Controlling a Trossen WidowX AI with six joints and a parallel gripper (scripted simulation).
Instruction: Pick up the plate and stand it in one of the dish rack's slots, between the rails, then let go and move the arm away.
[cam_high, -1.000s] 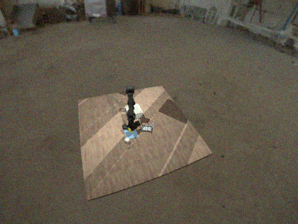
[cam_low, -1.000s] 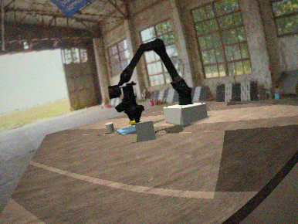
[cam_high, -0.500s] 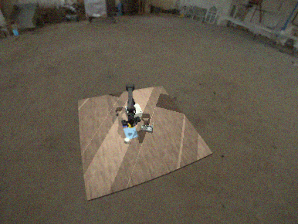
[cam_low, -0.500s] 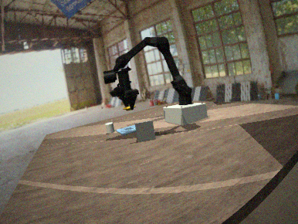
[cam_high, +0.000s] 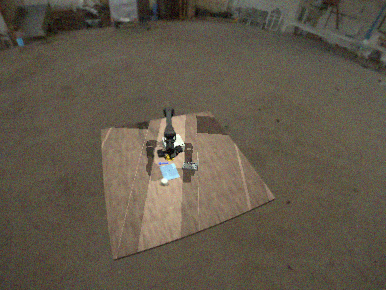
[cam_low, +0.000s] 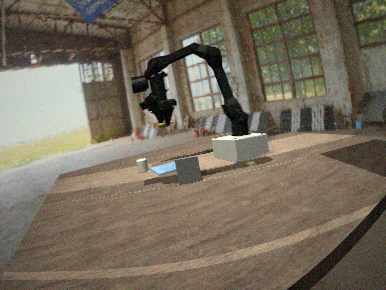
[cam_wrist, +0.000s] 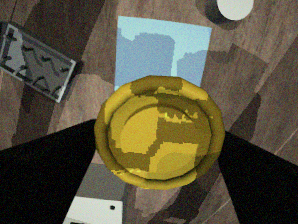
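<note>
My gripper tip is 190 mm to the right of the grey dish rack and 150 mm above it. From my gripper tip the other things lie so: yellow plate: 10 mm above; then white cup: 150 mm below, 110 mm ahead, 70 mm to the right.
</note>
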